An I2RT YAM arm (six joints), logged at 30 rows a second.
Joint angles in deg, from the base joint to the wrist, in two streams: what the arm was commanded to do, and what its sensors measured. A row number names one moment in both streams.
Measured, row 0:
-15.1, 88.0, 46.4, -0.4, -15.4, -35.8
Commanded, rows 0 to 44:
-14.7, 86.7, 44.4, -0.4, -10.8, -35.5
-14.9, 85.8, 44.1, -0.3, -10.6, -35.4
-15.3, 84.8, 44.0, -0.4, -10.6, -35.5
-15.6, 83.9, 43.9, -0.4, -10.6, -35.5
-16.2, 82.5, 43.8, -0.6, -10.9, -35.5
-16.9, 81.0, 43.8, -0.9, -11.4, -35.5
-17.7, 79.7, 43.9, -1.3, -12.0, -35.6
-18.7, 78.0, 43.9, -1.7, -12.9, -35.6
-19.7, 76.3, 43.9, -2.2, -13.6, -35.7
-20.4, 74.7, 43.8, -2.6, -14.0, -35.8
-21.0, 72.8, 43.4, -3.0, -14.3, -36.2
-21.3, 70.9, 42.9, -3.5, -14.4, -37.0
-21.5, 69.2, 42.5, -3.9, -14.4, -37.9
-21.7, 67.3, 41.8, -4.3, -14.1, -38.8
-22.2, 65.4, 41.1, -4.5, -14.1, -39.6
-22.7, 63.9, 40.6, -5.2, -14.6, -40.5
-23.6, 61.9, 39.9, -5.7, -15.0, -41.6
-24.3, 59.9, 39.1, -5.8, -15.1, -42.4
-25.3, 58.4, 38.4, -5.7, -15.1, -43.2
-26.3, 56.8, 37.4, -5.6, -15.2, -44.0
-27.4, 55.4, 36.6, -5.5, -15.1, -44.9
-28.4, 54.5, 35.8, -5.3, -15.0, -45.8
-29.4, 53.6, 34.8, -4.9, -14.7, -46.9
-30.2, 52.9, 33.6, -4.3, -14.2, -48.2
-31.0, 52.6, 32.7, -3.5, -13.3, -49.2
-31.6, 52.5, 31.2, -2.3, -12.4, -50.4
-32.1, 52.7, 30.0, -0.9, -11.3, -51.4
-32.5, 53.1, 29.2, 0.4, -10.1, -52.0
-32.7, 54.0, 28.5, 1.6, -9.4, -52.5
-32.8, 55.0, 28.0, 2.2, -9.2, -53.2
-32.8, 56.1, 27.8, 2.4, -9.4, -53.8
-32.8, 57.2, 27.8, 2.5, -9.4, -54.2
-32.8, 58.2, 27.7, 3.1, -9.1, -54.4
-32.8, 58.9, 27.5, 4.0, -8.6, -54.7
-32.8, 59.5, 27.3, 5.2, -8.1, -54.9
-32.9, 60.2, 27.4, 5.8, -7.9, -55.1
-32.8, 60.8, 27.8, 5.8, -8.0, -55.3
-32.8, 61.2, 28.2, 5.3, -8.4, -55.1
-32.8, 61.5, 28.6, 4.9, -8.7, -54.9
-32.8, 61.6, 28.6, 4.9, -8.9, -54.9
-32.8, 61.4, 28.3, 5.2, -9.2, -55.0
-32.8, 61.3, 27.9, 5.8, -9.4, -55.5
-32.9, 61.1, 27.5, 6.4, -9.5, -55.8
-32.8, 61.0, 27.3, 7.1, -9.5, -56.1
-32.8, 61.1, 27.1, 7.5, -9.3, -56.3
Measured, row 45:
-31.6, 61.6, 27.0, 3.8, -11.4, -56.0
